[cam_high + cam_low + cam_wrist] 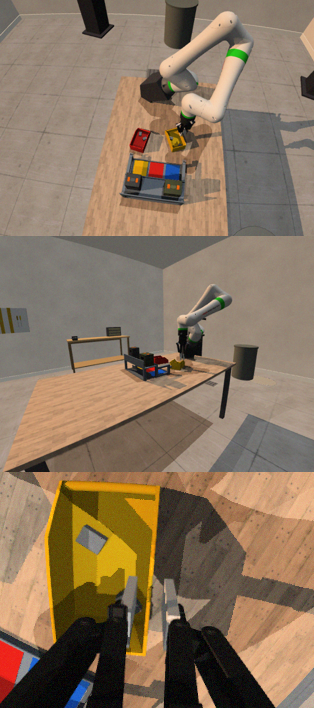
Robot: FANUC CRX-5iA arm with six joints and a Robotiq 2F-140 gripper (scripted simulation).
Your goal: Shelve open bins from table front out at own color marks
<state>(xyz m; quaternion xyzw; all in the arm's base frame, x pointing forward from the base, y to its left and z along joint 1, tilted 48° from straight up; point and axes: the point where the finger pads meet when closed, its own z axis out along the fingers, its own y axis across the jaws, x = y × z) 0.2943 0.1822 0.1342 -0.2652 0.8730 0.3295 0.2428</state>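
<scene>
Right now the yellow bin is 30 mm ahead of my hand, 40 mm to the right of it and 80 mm below it. Also, from my hand: blue-marked place 300 mm ahead, 40 mm to the left, 110 mm below; then red bin 140 mm ahead, 270 mm to the right, 80 mm below; then red mark 330 mm ahead, 60 mm to the right, 110 mm below.
</scene>
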